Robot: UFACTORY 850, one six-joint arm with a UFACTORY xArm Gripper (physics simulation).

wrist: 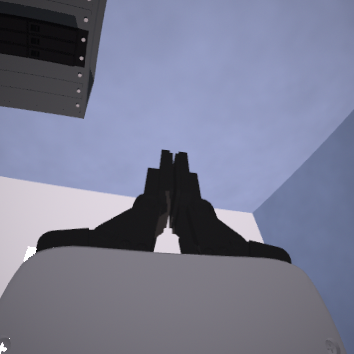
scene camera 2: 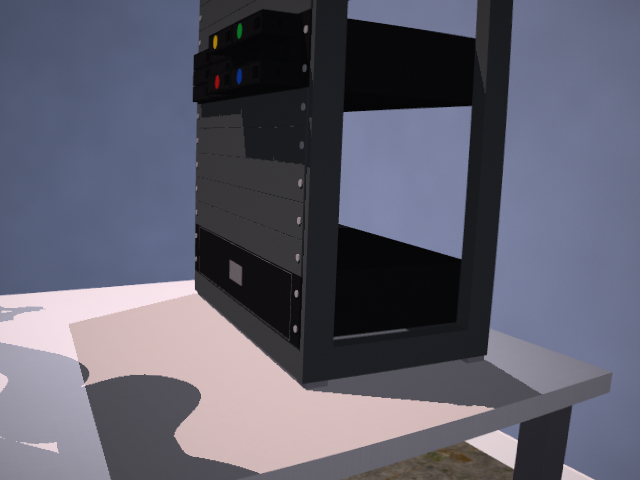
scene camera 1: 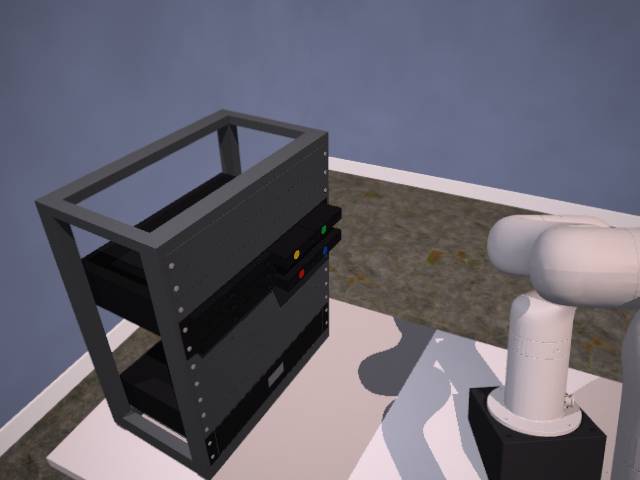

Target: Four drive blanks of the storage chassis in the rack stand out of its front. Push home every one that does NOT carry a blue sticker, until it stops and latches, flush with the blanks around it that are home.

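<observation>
The storage chassis (scene camera 1: 227,304) (scene camera 2: 408,67) (wrist: 60,45) sits in the grey rack (scene camera 1: 178,361) (scene camera 2: 325,206) (wrist: 95,30). Four drive blanks stand out of its front. In the upper row are the yellow-stickered blank (scene camera 1: 296,254) (scene camera 2: 215,42) and the green-stickered blank (scene camera 1: 323,229) (scene camera 2: 239,31). Below them are the red-stickered blank (scene camera 1: 301,273) (scene camera 2: 217,82) and the blue-stickered blank (scene camera 1: 325,250) (scene camera 2: 239,76). My gripper (wrist: 170,168) is shut and empty, apart from the rack, whose corner shows at the wrist view's upper left. It is out of both scene views.
The white arm (scene camera 1: 589,263) stands on a black base (scene camera 1: 547,454) to the right of the rack. The rack stands on a light table (scene camera 1: 310,387) (scene camera 2: 155,335) (wrist: 50,210). A lower black unit (scene camera 1: 242,413) (scene camera 2: 258,289) with a grey label fills the rack's bottom.
</observation>
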